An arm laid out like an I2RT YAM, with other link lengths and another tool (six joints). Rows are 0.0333 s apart.
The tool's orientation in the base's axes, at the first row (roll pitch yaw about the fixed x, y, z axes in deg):
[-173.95 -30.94 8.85]
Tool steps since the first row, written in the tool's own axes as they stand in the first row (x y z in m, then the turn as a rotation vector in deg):
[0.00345 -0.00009 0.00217 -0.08 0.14 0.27]
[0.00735 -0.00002 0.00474 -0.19 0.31 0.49]
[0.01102 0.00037 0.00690 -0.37 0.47 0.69]
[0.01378 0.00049 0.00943 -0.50 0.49 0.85]
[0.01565 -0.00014 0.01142 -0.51 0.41 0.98]
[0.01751 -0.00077 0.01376 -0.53 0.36 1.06]
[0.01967 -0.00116 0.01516 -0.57 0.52 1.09]
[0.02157 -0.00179 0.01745 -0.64 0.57 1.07]
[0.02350 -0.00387 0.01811 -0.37 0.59 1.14]
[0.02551 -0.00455 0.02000 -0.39 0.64 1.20]
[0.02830 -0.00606 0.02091 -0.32 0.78 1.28]
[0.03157 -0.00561 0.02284 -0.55 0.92 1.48]
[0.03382 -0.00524 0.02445 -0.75 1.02 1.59]
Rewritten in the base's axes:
[0.00397 0.00094 -0.00007 0.09 -0.10 -0.28]
[0.00854 0.00186 -0.00026 0.14 -0.24 -0.54]
[0.01279 0.00236 -0.00025 0.12 -0.38 -0.82]
[0.01639 0.00306 -0.00100 0.09 -0.39 -1.03]
[0.01882 0.00429 -0.00168 0.13 -0.29 -1.14]
[0.02141 0.00558 -0.00266 0.14 -0.23 -1.21]
[0.02384 0.00650 -0.00271 0.16 -0.38 -1.27]
[0.02644 0.00778 -0.00363 0.10 -0.44 -1.29]
[0.02797 0.01018 -0.00301 0.37 -0.42 -1.22]
[0.03046 0.01146 -0.00353 0.39 -0.46 -1.28]
[0.03296 0.01346 -0.00274 0.52 -0.57 -1.33]
[0.03676 0.01381 -0.00274 0.45 -0.70 -1.63]
[0.03954 0.01404 -0.00299 0.35 -0.80 -1.83]

